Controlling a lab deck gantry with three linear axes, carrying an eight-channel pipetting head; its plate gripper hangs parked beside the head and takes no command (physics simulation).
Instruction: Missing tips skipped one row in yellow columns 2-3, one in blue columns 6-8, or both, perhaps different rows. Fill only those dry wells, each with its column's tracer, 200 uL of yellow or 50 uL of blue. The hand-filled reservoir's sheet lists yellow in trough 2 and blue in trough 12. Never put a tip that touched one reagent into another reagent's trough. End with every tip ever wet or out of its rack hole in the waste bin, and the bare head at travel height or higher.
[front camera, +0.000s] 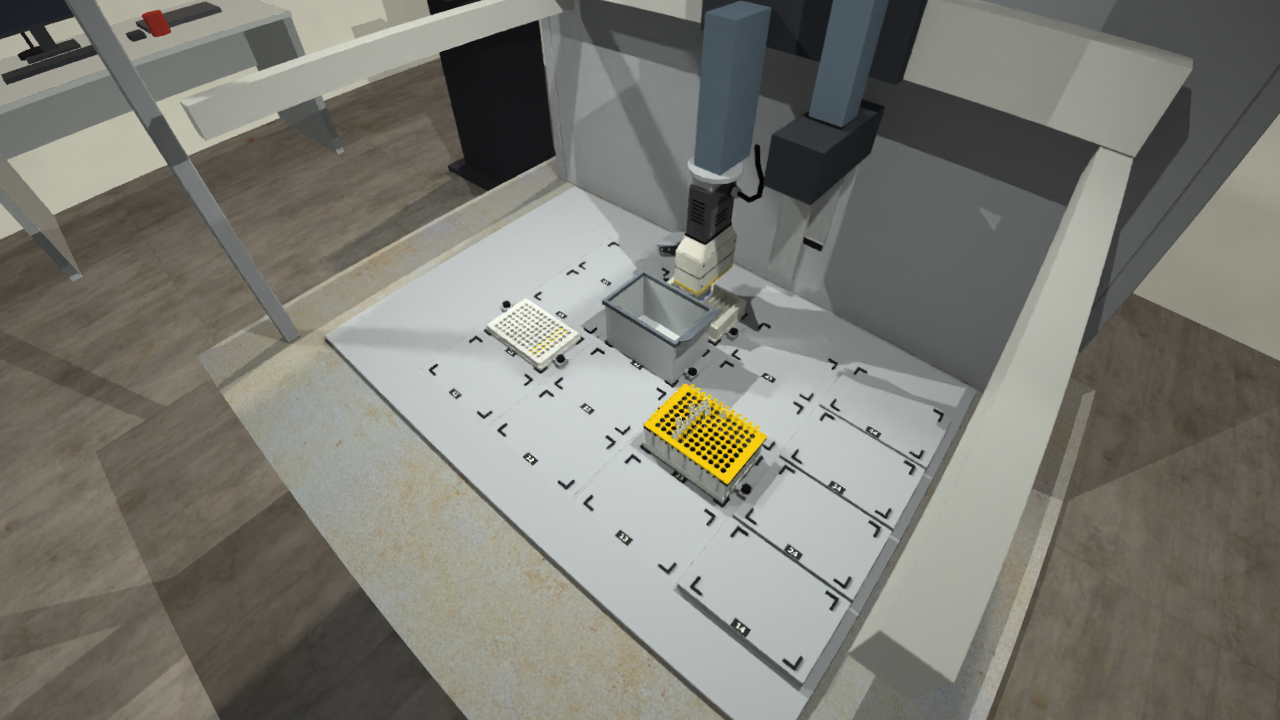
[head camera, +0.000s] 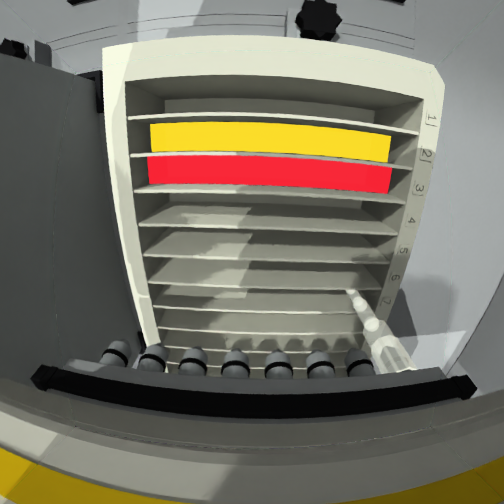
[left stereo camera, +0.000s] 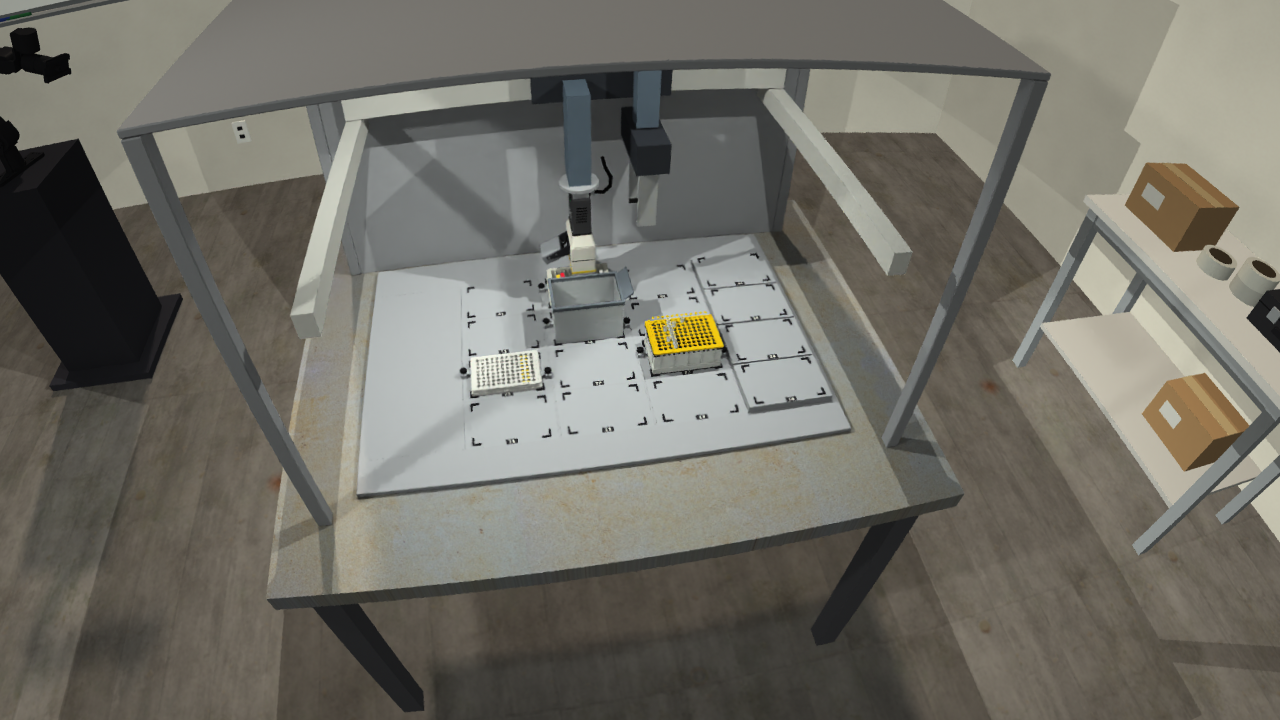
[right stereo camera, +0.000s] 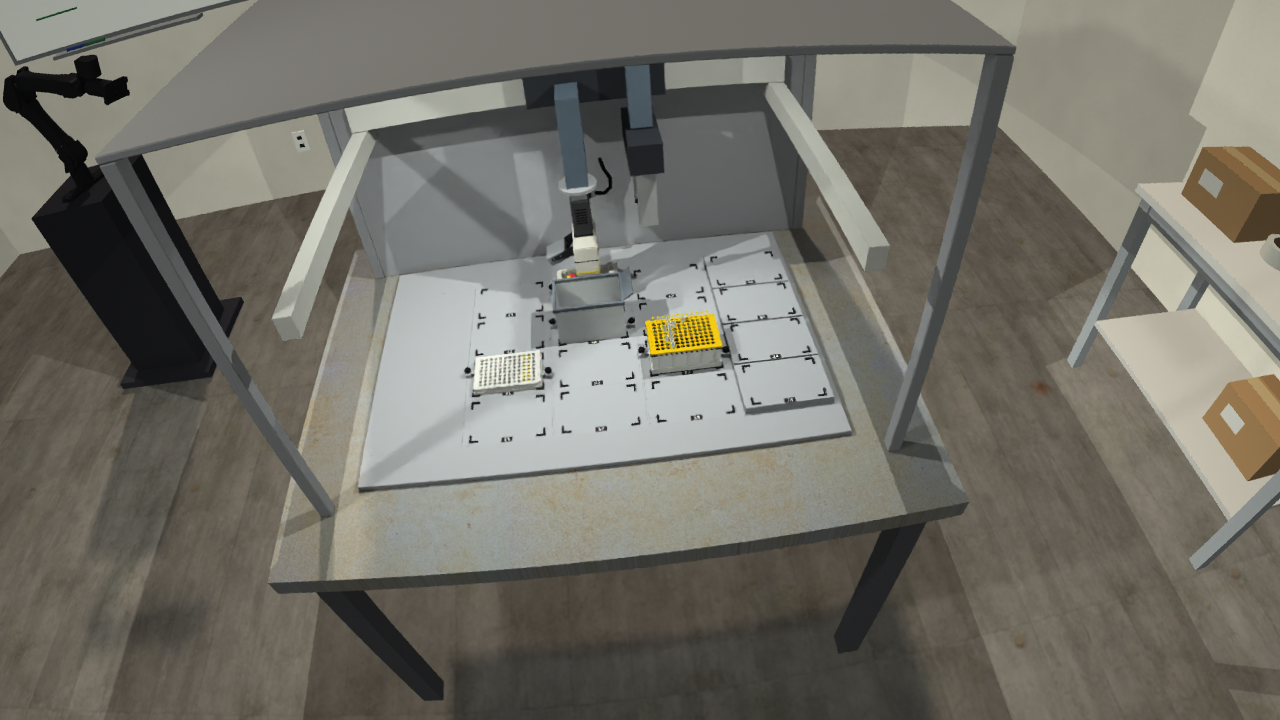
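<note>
The pipetting head (front camera: 704, 259) (left stereo camera: 581, 255) (right stereo camera: 586, 255) is low over the cream reservoir (front camera: 726, 317) (head camera: 270, 57). One clear tip (head camera: 387, 347) is on its rightmost channel; several bare nozzles (head camera: 278, 364) show beside it. The tip's lower end disappears at a divider beside label 7; its depth is unclear. Yellow liquid (head camera: 270, 139) is in trough 2 and red liquid (head camera: 270, 172) in trough 3. Blue does not show in the head view. The white well plate (front camera: 512, 347) (left stereo camera: 505, 389) has yellow wells. The plate gripper (front camera: 805, 240) hangs parked; its opening is unclear.
The grey waste bin (front camera: 644, 344) (left stereo camera: 588, 324) (right stereo camera: 590, 325) stands directly in front of the reservoir. The yellow tip rack (front camera: 716, 447) (left stereo camera: 684, 349) (right stereo camera: 683, 347) stands right of the bin, with clear tips in some holes. Black knobs flank the holders.
</note>
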